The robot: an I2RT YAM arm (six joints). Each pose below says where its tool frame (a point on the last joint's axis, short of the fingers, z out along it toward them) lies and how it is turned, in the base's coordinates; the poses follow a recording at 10 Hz.
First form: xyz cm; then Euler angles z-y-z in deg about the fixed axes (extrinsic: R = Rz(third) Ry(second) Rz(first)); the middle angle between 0 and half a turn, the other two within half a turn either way.
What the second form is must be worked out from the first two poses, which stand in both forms.
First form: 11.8 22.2 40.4 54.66 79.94 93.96
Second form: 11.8 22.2 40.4 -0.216 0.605 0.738 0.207
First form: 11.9 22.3 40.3 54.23 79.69 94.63
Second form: 11.9 22.3 40.3 -0.221 0.601 0.740 0.206
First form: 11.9 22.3 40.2 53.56 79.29 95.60
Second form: 11.9 22.3 40.2 -0.229 0.596 0.742 0.205
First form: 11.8 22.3 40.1 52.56 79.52 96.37
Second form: 11.8 22.3 40.1 -0.239 0.593 0.741 0.206
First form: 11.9 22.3 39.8 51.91 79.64 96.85
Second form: 11.9 22.3 39.8 -0.245 0.592 0.740 0.207
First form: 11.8 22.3 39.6 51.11 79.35 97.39
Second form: 11.8 22.3 39.6 -0.251 0.587 0.741 0.209
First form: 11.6 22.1 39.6 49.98 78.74 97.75
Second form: 11.6 22.1 39.6 -0.257 0.580 0.743 0.215
